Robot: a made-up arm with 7 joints. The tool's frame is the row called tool. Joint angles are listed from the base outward. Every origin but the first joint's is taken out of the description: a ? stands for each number. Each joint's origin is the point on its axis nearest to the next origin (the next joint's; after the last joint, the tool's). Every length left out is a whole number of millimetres.
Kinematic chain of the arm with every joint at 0, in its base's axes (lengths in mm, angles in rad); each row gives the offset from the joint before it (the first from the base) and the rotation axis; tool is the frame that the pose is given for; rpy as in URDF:
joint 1: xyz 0 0 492 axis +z
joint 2: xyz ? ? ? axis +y
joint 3: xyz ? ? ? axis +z
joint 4: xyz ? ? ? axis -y
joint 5: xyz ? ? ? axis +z
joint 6: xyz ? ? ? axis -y
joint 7: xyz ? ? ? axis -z
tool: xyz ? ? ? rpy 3.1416 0 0
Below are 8 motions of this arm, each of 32 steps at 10 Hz.
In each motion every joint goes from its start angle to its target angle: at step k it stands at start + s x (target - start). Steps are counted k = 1, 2, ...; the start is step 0. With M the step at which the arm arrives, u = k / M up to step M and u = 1 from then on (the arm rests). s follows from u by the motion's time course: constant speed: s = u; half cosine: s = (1 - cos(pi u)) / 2; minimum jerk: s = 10 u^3 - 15 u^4 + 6 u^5.
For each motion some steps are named. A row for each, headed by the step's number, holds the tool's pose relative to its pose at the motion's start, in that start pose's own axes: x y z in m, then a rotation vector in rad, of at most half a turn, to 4 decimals.
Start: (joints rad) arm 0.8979 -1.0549 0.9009 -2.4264 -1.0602 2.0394 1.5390
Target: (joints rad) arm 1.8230 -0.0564 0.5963 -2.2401 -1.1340 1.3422 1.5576
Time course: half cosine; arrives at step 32
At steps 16, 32:
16: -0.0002 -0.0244 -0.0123 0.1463 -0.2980 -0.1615
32: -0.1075 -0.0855 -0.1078 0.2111 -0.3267 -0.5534

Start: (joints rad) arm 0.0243 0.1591 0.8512 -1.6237 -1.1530 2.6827 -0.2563
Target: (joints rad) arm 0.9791 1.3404 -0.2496 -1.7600 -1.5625 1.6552 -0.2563
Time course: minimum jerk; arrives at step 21
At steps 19, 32:
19: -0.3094 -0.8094 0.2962 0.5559 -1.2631 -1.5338
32: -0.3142 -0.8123 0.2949 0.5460 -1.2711 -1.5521

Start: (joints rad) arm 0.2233 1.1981 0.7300 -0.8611 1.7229 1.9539 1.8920
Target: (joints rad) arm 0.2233 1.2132 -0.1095 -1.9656 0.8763 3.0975 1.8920
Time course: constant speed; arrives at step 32
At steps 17, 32:
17: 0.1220 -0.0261 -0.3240 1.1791 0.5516 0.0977
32: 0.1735 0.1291 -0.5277 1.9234 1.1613 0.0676

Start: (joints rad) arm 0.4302 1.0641 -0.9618 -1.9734 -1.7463 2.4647 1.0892
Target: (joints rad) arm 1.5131 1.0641 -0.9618 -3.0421 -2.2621 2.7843 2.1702
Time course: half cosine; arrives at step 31
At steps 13, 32:
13: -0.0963 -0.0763 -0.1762 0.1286 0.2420 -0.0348
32: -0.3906 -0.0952 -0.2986 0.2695 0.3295 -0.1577

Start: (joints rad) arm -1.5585 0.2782 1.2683 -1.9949 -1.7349 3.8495 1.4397
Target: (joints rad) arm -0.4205 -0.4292 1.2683 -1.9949 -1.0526 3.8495 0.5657
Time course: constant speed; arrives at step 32
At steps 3, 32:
3: 0.0081 -0.0504 0.0355 0.0686 -0.0139 -0.1172
32: -0.1197 -0.6082 -0.0044 0.8130 0.3392 -1.1680

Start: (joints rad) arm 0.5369 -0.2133 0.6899 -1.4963 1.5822 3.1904 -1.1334
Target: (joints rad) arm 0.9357 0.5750 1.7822 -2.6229 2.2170 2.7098 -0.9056
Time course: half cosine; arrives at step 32
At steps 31, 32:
31: -0.5708 -0.1937 -0.4003 0.4921 -2.3586 0.8568
32: -0.5705 -0.1932 -0.4019 0.4920 -2.3639 0.8564

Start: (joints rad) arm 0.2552 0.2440 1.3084 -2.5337 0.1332 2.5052 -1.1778
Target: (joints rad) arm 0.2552 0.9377 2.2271 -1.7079 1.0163 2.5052 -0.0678
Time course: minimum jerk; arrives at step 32
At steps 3, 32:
3: 0.0028 0.0003 -0.0015 0.0001 0.0095 0.0060
32: 0.0916 -0.0691 -0.4023 1.3643 1.1144 0.6148

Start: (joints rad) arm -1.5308 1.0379 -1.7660 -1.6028 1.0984 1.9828 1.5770
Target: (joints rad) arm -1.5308 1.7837 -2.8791 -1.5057 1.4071 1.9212 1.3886
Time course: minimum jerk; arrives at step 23
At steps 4, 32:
4: 0.0003 -0.0007 -0.0156 0.0426 0.0184 -0.0034
32: -0.2327 0.3714 -0.3321 1.1059 0.3034 -0.5237

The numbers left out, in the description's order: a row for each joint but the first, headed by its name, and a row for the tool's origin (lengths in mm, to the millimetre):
joint 2: 0 0 0
joint 3: 0 0 353
joint 4: 97 0 0
joint 5: -80 0 371
joint 6: 0 0 0
joint 7: 129 0 0
tool: 0 0 0

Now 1 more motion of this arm.
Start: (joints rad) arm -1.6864 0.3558 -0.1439 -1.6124 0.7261 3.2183 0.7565
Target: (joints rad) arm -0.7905 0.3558 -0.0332 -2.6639 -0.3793 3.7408 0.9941
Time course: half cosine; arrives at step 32
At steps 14, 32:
14: -0.2897 0.1103 -0.0333 -0.0788 -0.3815 -0.5234
32: -0.4835 0.3603 -0.3235 0.0614 -1.2904 -1.2174

